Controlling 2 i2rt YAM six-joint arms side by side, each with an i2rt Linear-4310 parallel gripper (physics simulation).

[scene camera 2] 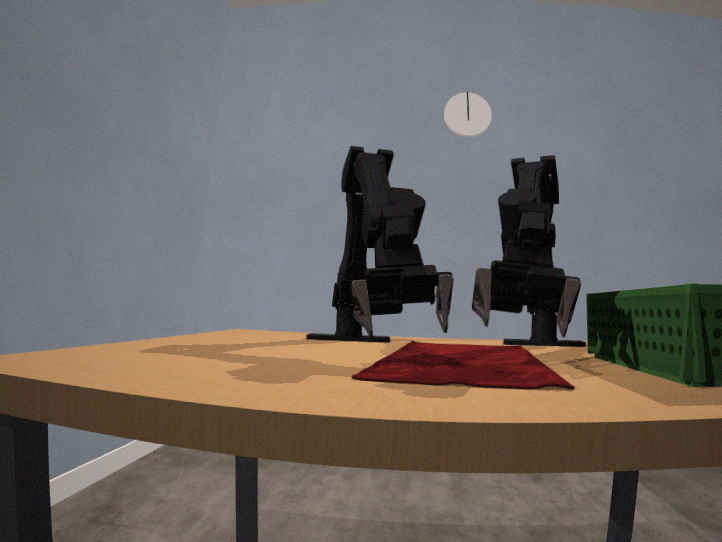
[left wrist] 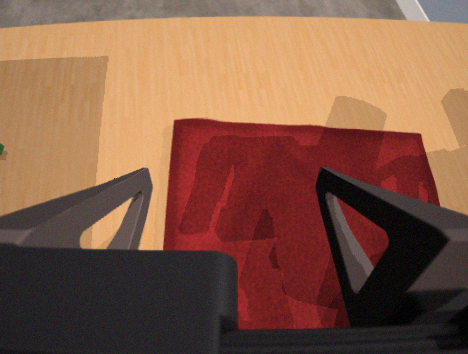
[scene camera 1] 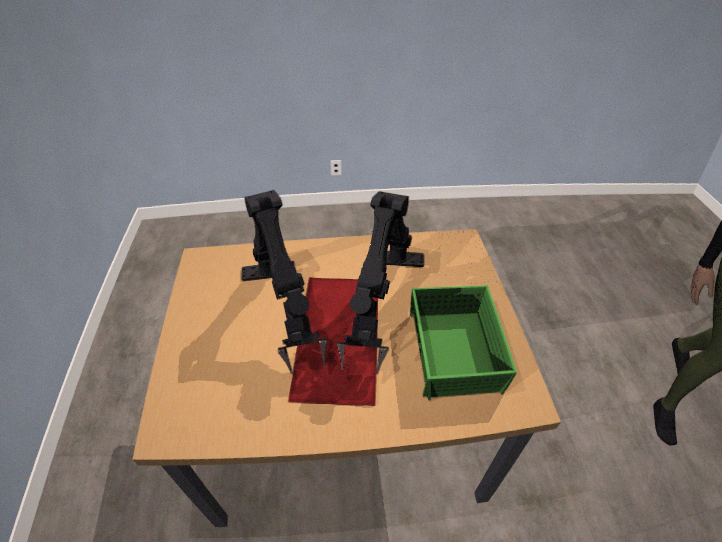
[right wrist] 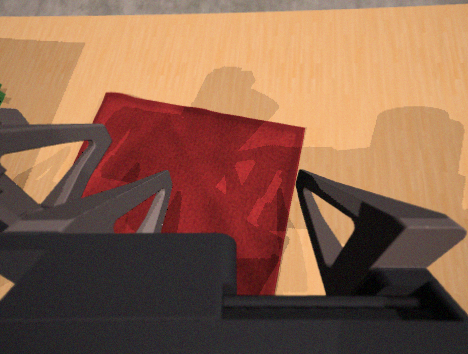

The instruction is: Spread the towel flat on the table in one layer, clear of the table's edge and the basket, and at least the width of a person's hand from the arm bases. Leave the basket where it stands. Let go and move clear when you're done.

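The red towel (scene camera 1: 335, 303) (scene camera 2: 460, 366) (left wrist: 250, 200) (right wrist: 200, 150) lies flat on the table as a long rectangle, its near edge straight with slightly raised corners. Whether it is a single layer I cannot tell. Its far end lies near the arm bases, partly hidden by the left arm. My left gripper (scene camera 1: 361, 370) (scene camera 2: 524, 330) (left wrist: 234, 177) is open and empty above the towel's right side. My right gripper (scene camera 1: 307, 368) (scene camera 2: 408, 333) (right wrist: 233, 177) is open and empty above its left side. The green basket (scene camera 1: 466, 383) (scene camera 2: 647, 332) stands upright to the right, apart from the towel.
The wooden table's (scene camera 1: 215, 431) front edge is a short way in front of the towel. The two grippers are close side by side, and a left finger shows in the right wrist view. A person (scene camera 1: 702, 355) is partly in view beyond the table at the right.
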